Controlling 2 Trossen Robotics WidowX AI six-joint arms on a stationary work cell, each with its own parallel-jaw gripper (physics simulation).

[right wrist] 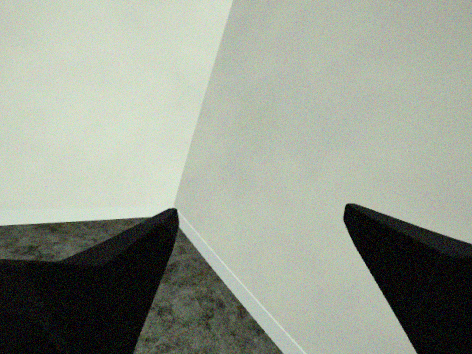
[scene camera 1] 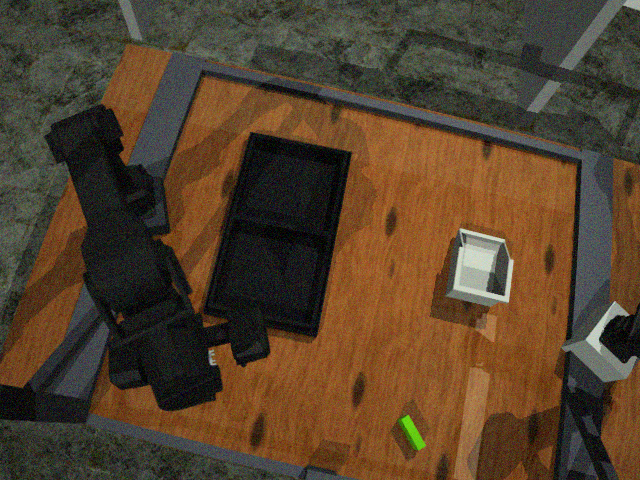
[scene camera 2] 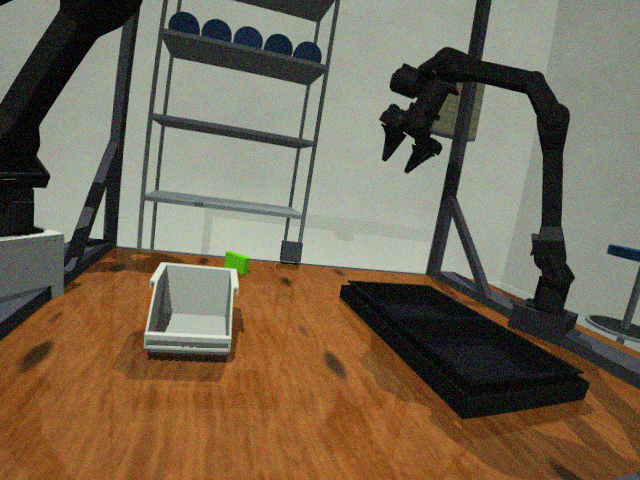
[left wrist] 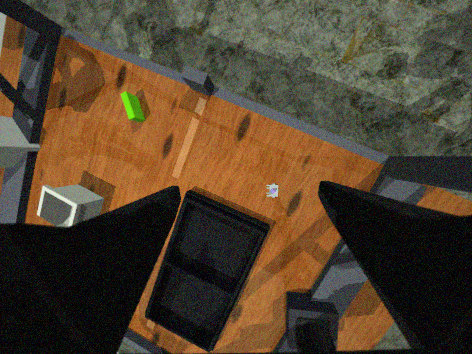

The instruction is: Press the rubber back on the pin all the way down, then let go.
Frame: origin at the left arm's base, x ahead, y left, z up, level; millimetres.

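Seen in the pictures: left gripper, fingertip midpoint: (scene camera 2: 395, 167) (left wrist: 248, 190); right gripper, fingertip midpoint: (right wrist: 260, 214); left arm's base, link origin: (scene camera 1: 136, 204) (scene camera 2: 546, 308) (left wrist: 312, 331); right arm's base, link origin: (scene camera 1: 620, 339) (scene camera 2: 8, 230).
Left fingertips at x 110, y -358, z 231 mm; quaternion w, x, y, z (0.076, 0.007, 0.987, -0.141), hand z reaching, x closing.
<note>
Offsets run from my left fingertips to a thing's top centre. "pt": to the spot under its first point.
The pin is a tiny pale piece with a purple middle {pt 55 mm left, 27 mm back, 269 mm down} (left wrist: 272, 190) (scene camera 1: 211, 357), on the wooden table near the black tray's short end. It is too small to tell the rubber back from the pin or how far down the back sits. In scene camera 1 my left arm partly covers it; it cannot be made out in scene camera 2. My left gripper (left wrist: 248, 190) (scene camera 2: 395, 165) is open and empty, high above the table, with the pin seen between its fingertips in the wrist view. My right gripper (right wrist: 260, 214) is open and empty, facing the wall and floor.
A black two-part tray {269 mm left, 149 mm ahead, 242 mm down} (scene camera 1: 333, 242) (left wrist: 244, 280) (scene camera 2: 408, 356) lies beside the pin. A light grey bin {pt 58 mm left, 479 mm ahead, 244 mm down} (scene camera 1: 478, 298) (scene camera 2: 187, 338) (left wrist: 89, 201) and a bright green block {145 mm right, 297 mm ahead, 244 mm down} (scene camera 1: 412, 432) (scene camera 2: 236, 262) (left wrist: 132, 106) stand farther off. Grey frame beams edge the table.
</note>
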